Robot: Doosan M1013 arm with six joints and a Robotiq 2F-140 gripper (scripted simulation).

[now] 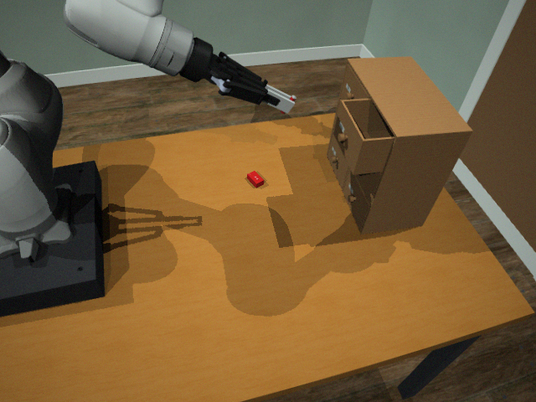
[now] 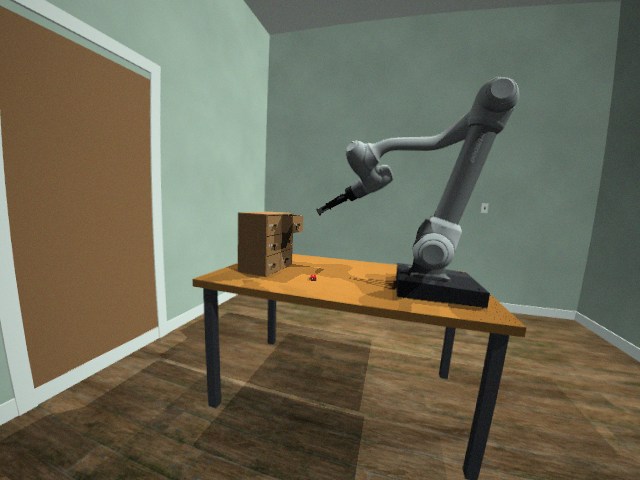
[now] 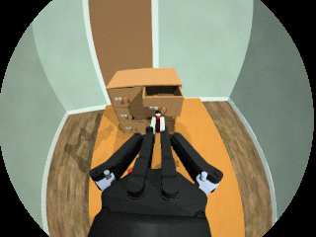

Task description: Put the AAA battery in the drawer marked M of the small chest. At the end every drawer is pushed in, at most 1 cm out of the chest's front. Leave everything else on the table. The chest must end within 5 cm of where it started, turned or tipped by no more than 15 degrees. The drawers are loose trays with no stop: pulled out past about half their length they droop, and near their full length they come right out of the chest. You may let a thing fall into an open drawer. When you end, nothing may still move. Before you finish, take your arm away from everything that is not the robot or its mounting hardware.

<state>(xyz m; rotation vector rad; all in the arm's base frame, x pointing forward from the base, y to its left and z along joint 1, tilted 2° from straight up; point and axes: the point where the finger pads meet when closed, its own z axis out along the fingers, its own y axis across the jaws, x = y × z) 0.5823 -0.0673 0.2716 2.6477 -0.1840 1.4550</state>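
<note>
The AAA battery is 20 mm ahead of my hand and 10 mm below it. Also, from my hand: red block (360 mm below, 140 mm to the left).
</note>
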